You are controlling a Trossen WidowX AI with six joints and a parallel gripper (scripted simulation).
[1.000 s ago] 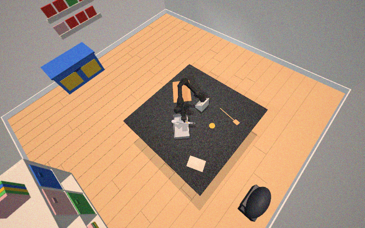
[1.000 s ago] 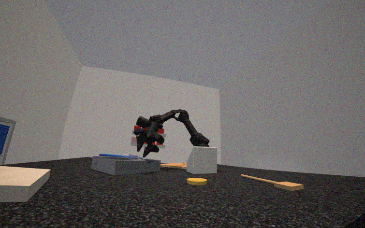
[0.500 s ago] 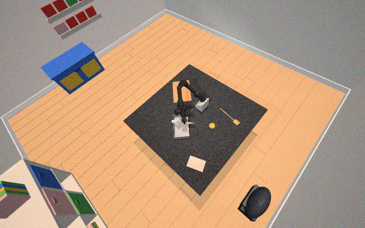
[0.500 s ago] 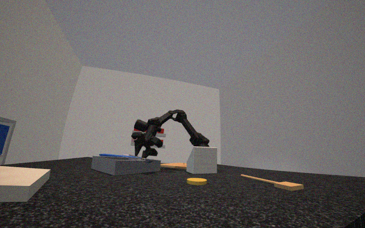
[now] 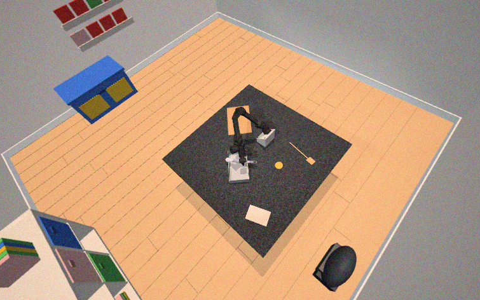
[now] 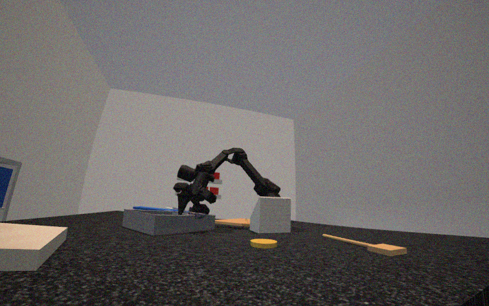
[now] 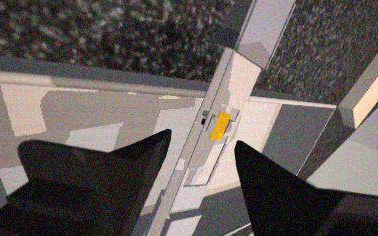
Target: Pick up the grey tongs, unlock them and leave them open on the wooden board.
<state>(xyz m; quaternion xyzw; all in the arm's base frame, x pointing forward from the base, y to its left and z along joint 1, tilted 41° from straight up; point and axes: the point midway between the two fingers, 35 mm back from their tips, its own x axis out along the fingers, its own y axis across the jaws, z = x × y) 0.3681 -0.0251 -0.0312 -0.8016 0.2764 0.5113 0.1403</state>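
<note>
Right now the yellow lock piece is 3 cm behind my gripper tip, 3 cm above it and 1 cm to the left of it. The rest, counted from my gripper tip: wooden board 39 cm to the right, 37 cm behind, 3 cm below; then grey roasting tin 4 cm ahead, 3 cm to the right, 1 cm below; then cream slab 39 cm to the left, 27 cm ahead, 3 cm below.
</note>
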